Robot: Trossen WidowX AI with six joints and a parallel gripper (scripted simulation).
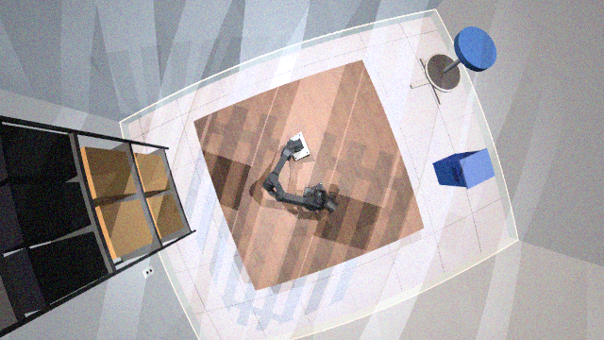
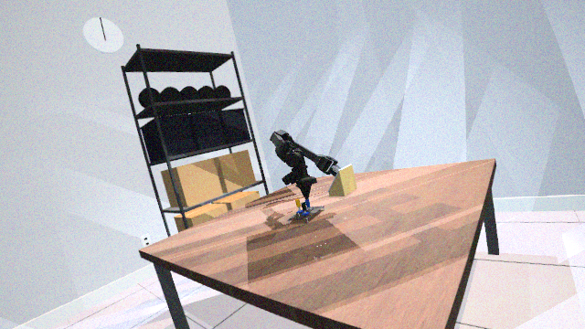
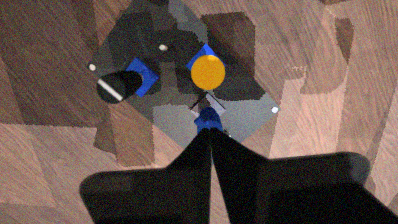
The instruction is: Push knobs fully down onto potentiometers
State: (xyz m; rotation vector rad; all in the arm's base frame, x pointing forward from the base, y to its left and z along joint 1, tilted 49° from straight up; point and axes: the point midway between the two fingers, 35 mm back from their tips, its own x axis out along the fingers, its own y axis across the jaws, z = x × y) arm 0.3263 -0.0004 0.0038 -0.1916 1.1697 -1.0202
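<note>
The blue potentiometer lies 6 cm ahead of my gripper tip, 3 cm to the left of it and 2 cm below it. Also, from my gripper tip: blue knob 1 cm below.
</note>
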